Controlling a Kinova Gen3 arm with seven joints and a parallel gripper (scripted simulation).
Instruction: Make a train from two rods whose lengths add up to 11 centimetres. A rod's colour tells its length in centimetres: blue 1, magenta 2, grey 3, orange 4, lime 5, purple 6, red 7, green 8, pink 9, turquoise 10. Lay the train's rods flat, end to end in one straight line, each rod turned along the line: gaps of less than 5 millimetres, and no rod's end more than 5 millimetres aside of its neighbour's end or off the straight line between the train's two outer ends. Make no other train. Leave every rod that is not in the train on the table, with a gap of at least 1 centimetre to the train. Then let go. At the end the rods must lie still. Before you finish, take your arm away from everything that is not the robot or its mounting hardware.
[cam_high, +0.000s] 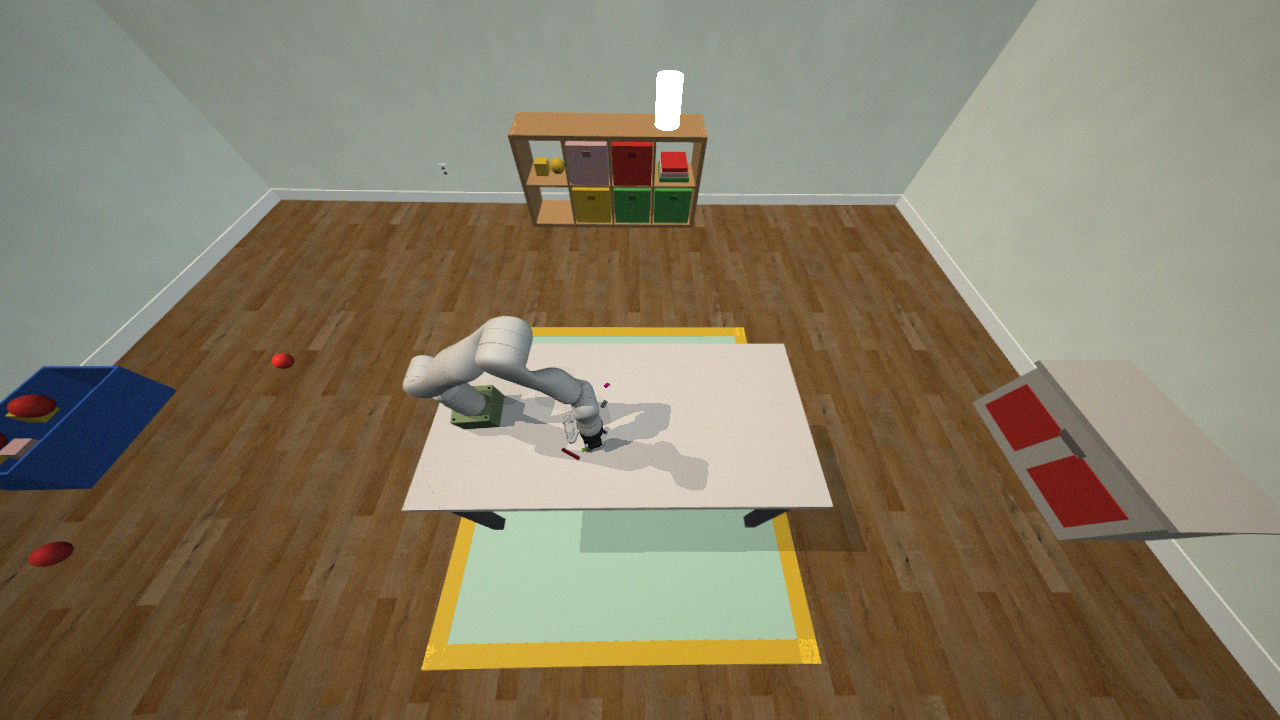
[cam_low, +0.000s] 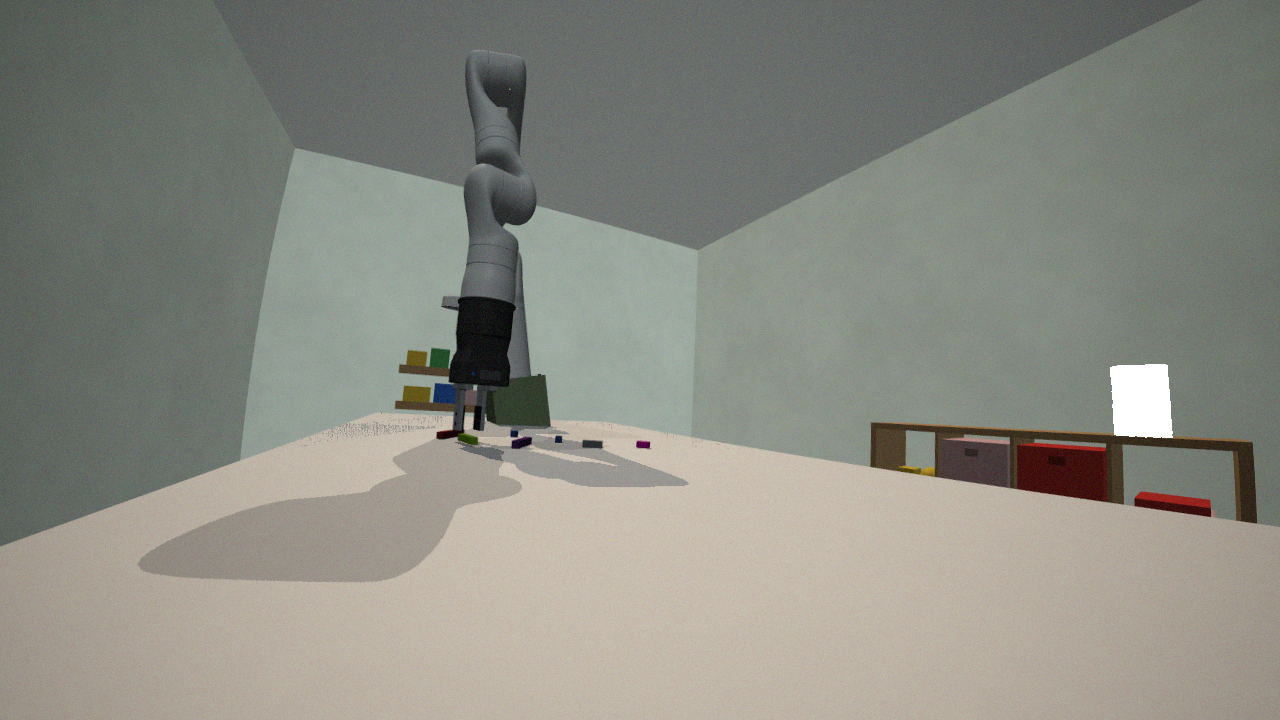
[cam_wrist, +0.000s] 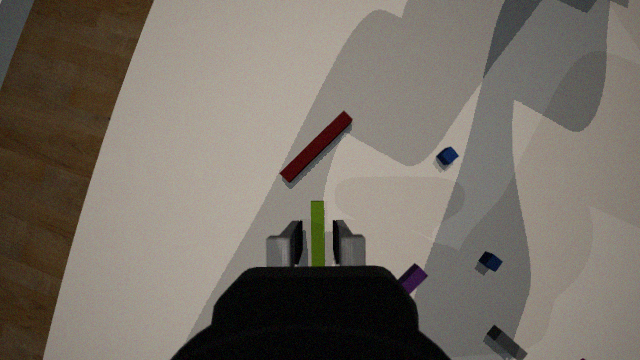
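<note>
My gripper is now 3 cm above the lime rod. Round my hand: small blue rod (14 cm to the left, 3 cm below, 1 cm behind); then purple rod (7 cm to the left, 3 cm below, 3 cm ahead); then red rod (6 cm behind, 3 cm below, 2 cm to the right).
</note>
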